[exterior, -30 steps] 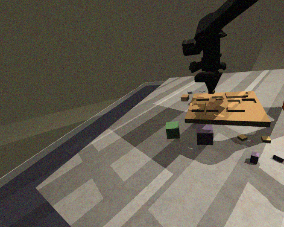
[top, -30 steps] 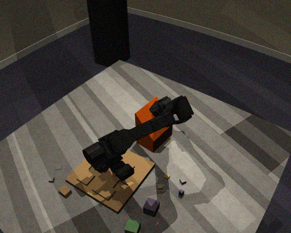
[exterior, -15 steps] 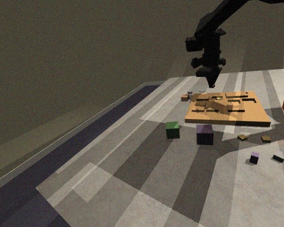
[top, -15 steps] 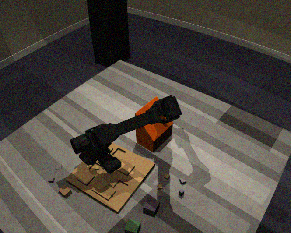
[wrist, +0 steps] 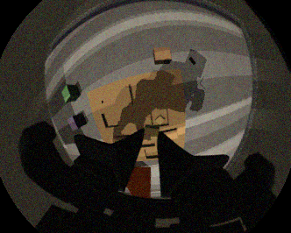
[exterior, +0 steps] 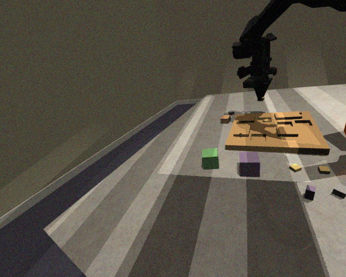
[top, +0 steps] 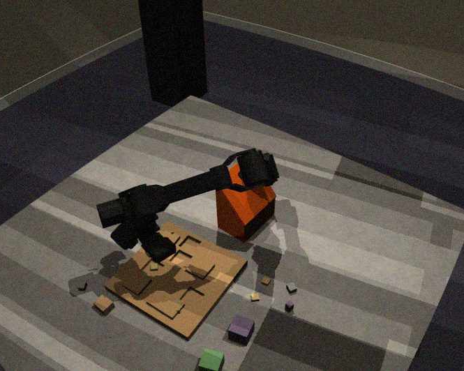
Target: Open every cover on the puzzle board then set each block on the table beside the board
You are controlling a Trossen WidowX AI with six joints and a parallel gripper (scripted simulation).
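Now: gripper tip 10 cm above the tan puzzle board, 3 cm to the right of it and 3 cm past it. From my gripper tip the other things lie so: brown cube 16 cm ahead, 11 cm below, 6 cm to the right; then green cube 29 cm to the left, 14 cm ahead, 10 cm below; then purple cube 30 cm to the left, 10 cm below, 2 cm ahead.
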